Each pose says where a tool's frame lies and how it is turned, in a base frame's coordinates. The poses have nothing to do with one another.
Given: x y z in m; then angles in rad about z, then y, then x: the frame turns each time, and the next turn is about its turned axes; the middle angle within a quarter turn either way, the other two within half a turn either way.
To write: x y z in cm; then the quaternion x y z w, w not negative. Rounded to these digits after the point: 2 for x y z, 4 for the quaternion.
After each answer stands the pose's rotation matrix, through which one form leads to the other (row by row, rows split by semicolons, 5 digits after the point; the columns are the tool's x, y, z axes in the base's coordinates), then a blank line. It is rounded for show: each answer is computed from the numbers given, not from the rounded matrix.
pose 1, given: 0.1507, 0.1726, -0.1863, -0.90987, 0.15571, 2.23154
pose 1, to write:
15.07, 17.26, -18.63, 0.8195, -0.3628, -0.2553, 0.3629
0.60642 -0.40931 -0.68170; -0.77987 -0.47338 -0.40952; -0.15508 0.77998 -0.60628

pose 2, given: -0.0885, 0.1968, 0.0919, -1.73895, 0.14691, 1.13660
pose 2, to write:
-8.85, 19.68, 9.19, 0.3936, -0.3702, -0.6677, 0.5122
-0.16556 0.39252 -0.90472; -0.97528 -0.20133 0.09112; -0.14638 0.89744 0.41615

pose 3, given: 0.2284, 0.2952, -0.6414, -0.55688, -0.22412, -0.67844
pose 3, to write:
22.84, 29.52, -64.14, -0.3469, -0.0105, -0.2933, 0.8908
0.82768 0.52990 0.18481; -0.51532 0.58720 0.62421; 0.22225 -0.61188 0.75908

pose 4, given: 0.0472, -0.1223, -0.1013, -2.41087, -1.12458, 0.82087
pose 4, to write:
4.72, -12.23, -10.13, -0.3360, -0.4900, -0.6486, 0.4759
-0.32138 0.94646 -0.03050; -0.28802 -0.06702 0.95528; 0.90209 0.31579 0.29414

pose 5, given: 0.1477, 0.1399, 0.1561, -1.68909, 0.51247, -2.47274
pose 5, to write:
14.77, 13.99, 15.61, -0.5446, 0.7384, -0.0784, 0.3898
-0.10286 -0.74317 0.66115; -0.86545 0.39451 0.30881; -0.49033 -0.54043 -0.68375

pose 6, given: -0.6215, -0.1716, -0.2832, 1.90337, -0.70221, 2.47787
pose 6, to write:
-62.15, -17.16, -28.32, -0.6064, -0.6580, -0.4378, 0.0873
-0.24924 0.87445 0.41619; 0.72159 -0.11894 0.68203; 0.64591 0.47031 -0.60135

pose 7, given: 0.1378, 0.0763, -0.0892, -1.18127, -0.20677, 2.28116
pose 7, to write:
13.78, 7.63, -8.92, 0.7269, -0.5392, -0.1531, 0.3968
0.37166 -0.66236 -0.65049; -0.90538 -0.10366 -0.41175; 0.20530 0.74198 -0.63822

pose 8, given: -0.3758, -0.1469, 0.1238, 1.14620, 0.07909, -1.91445
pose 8, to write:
-37.58, -14.69, 12.38, -0.6988, -0.4239, 0.3391, 0.4659
0.41067 0.27637 -0.86889; 0.90836 -0.20658 0.36361; -0.07901 -0.93859 -0.33588

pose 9, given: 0.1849, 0.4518, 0.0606, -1.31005, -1.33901, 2.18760
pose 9, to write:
18.49, 45.18, 6.06, 0.3789, -0.6503, 0.2179, 0.6214
0.05922 -0.76355 -0.64303; -0.22195 0.61796 -0.75423; 0.97326 0.18739 -0.13288

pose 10, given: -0.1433, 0.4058, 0.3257, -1.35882, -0.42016, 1.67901
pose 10, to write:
-14.33, 40.58, 32.57, 0.4788, -0.5657, -0.2896, 0.6056
0.19209 -0.19090 -0.96263; -0.89259 0.37372 -0.25223; 0.40791 0.90768 -0.09861

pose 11, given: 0.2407, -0.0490, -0.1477, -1.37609, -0.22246, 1.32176
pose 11, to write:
24.07, -4.90, -14.77, 0.4156, -0.4551, -0.4456, 0.6493
0.18871 0.20044 -0.96136; -0.95693 0.25747 -0.13416; 0.22063 0.94527 0.24040

